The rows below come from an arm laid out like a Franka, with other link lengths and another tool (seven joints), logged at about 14 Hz.
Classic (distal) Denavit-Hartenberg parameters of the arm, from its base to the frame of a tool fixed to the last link. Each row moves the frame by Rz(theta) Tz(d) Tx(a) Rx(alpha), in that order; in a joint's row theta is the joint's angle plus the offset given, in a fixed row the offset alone. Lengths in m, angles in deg.
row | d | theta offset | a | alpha
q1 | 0.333 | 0 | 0 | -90
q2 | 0 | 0 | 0 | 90
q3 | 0.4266 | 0 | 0.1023 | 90
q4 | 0 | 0 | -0.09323 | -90
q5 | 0.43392 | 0 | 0 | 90
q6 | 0 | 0 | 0.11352 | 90
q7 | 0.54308 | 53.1 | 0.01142 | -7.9
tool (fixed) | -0.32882 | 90 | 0 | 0
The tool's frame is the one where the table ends.
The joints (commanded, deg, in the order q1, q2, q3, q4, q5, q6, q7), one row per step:
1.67, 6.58, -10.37, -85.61, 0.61, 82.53, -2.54
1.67, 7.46, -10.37, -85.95, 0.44, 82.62, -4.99
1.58, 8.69, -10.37, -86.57, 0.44, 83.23, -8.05
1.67, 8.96, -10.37, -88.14, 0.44, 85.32, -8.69
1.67, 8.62, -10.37, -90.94, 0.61, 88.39, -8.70
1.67, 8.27, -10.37, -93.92, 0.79, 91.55, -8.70
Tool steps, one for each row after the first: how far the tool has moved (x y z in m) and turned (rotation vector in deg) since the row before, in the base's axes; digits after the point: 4 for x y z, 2 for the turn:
0.0024, 0.0013, -0.0138, 0.27, 1.12, 2.41
0.0045, 0.0011, -0.0197, 0.57, 1.20, 2.91
0.0043, 0.0008, -0.0144, 0.04, -0.25, 0.71
0.0015, -0.0004, -0.0168, 0.13, -0.63, -0.03
0.0003, -0.0003, -0.0183, 0.15, -0.55, -0.07

